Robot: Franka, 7 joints.
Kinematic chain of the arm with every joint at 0, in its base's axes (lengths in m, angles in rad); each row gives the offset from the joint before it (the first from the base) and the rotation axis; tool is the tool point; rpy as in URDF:
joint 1: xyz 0 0 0.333 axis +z
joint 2: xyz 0 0 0 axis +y
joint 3: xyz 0 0 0.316 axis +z
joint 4: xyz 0.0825 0 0 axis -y
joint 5: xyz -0.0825 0 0.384 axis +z
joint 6: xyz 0 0 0 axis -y
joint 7: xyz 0.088 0 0 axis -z
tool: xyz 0 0 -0.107 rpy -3.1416 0 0
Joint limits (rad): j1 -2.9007..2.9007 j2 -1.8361..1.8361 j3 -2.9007..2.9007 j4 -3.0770..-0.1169 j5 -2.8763..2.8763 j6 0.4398..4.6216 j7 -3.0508..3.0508
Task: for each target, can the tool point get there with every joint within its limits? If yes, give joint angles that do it. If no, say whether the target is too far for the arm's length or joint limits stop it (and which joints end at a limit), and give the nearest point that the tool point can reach.
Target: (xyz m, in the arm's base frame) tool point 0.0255 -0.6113 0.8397
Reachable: yes | joints 1.8204 -0.7327 1.5926 -0.4506 -0.9310 3.6460 -0.4577
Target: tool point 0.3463 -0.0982 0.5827
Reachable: yes | joints -1.5879 -1.1366 0.8835 -2.1940 0.1354 1.4641 2.4407
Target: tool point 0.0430 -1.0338 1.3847
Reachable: no: too far | nearest point 0.0250 -0.6011 0.9445 | short by 0.617 m
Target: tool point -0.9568 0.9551 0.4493
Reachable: no: too far | nearest point -0.6049 0.6039 0.4065 | short by 0.499 m
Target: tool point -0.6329 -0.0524 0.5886
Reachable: yes | joints -2.0263 0.5952 -1.1419 -1.5760 1.5879 3.3949 -0.5105
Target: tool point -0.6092 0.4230 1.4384
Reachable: no: too far | nearest point -0.3926 0.2726 1.0454 | short by 0.473 m
